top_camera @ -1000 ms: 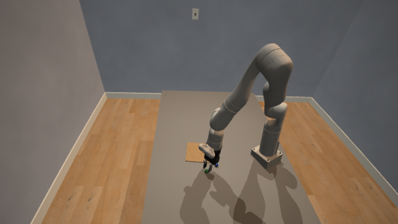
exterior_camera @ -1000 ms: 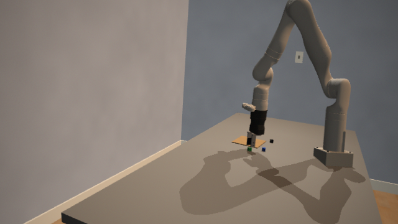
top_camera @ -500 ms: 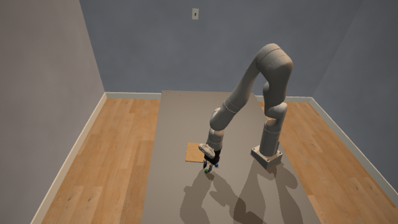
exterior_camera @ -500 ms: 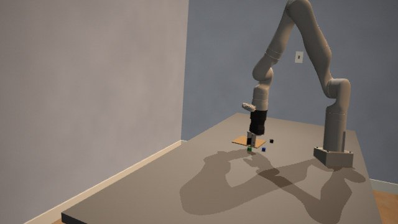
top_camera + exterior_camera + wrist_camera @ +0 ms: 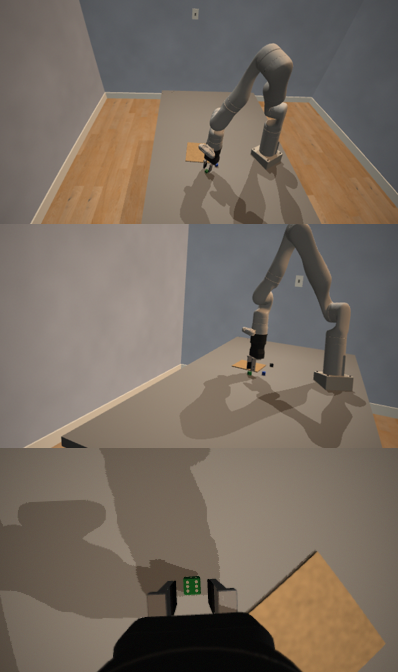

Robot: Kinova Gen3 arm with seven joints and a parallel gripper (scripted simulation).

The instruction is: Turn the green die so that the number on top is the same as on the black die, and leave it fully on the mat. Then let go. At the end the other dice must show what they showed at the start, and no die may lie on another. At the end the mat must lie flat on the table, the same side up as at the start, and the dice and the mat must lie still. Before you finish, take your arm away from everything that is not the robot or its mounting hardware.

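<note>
Right now the green die is 30 mm below my hand. Also, from my hand: blue die 60 mm behind, 40 mm to the right, 30 mm below; black die 190 mm to the right, 70 mm behind, 30 mm below; tan mat 130 mm to the right, 40 mm below, 40 mm ahead.
</note>
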